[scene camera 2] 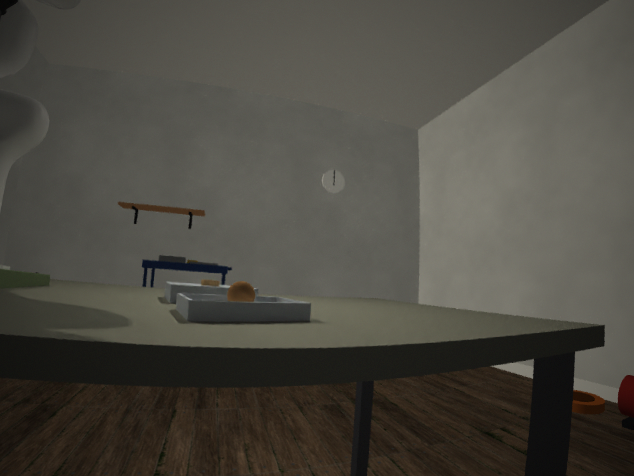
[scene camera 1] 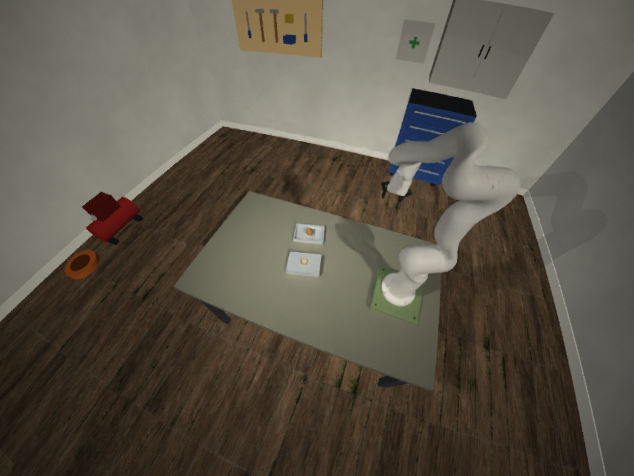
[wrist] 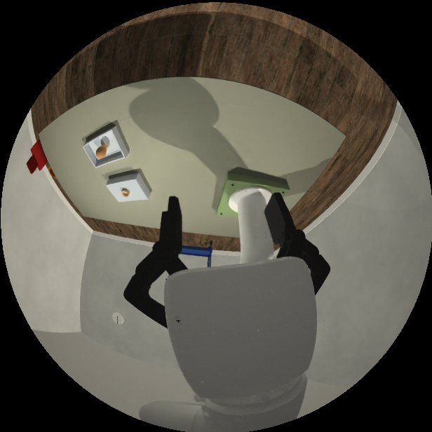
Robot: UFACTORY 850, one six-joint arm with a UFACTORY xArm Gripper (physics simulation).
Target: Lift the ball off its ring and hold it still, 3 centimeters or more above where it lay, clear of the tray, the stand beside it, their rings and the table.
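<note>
An orange ball (scene camera 1: 309,232) (scene camera 2: 241,292) (wrist: 101,151) sits inside the light grey walled tray (scene camera 1: 295,239) (scene camera 2: 248,312) (wrist: 111,160). The ring under the ball cannot be made out. The stand (scene camera 1: 303,271) (scene camera 2: 175,292) (wrist: 131,197) is a light grey block beside the tray. A small orange ring (scene camera 1: 304,261) (scene camera 2: 209,282) (wrist: 125,192) lies on top of the stand. My gripper (scene camera 1: 394,195) (wrist: 225,202) is open, with nothing between its black fingers. It hangs high, past the table's edge and well apart from the ball; its fingers do not show in the second scene view.
The tray and stand are on the grey-green table (scene camera 1: 245,266) (scene camera 2: 409,327) (wrist: 275,130). The arm's base stands on a green plate (scene camera 1: 394,310) (wrist: 250,176) at one end of the table. A blue drawer cabinet (scene camera 1: 404,128) stands on the floor behind the gripper.
</note>
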